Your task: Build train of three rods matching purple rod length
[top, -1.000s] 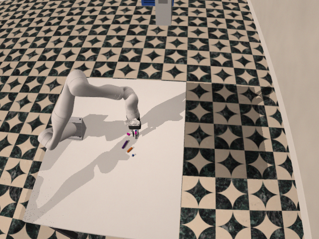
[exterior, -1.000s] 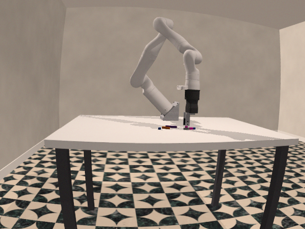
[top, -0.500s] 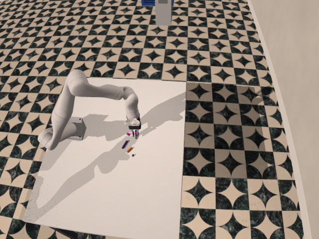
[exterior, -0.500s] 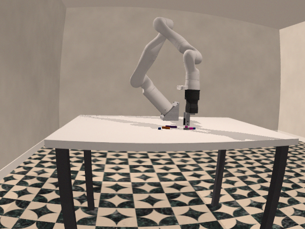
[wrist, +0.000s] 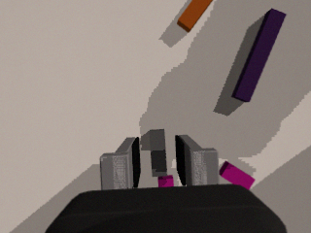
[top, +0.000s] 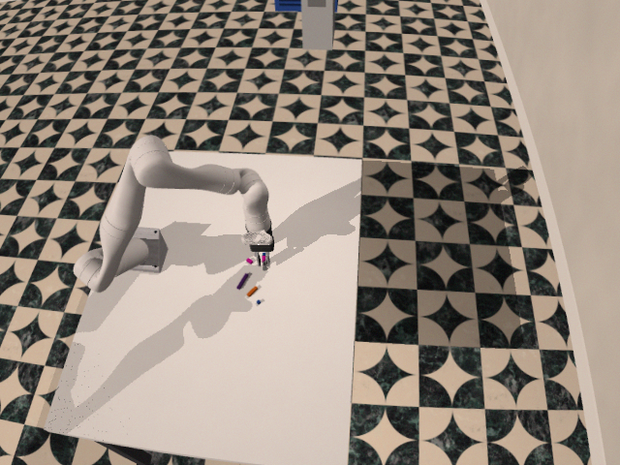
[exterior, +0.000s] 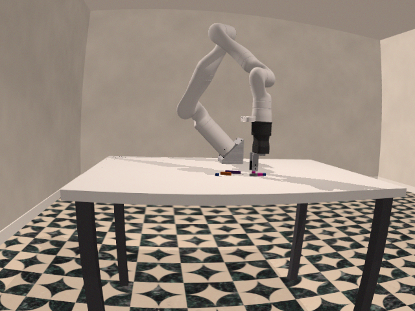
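My gripper is now 30 mm above the grey rod. Also, from my hand: purple rod: 70 mm to the right, 50 mm behind, 30 mm below; then orange rod: 100 mm to the right, 30 mm below, 10 mm behind.
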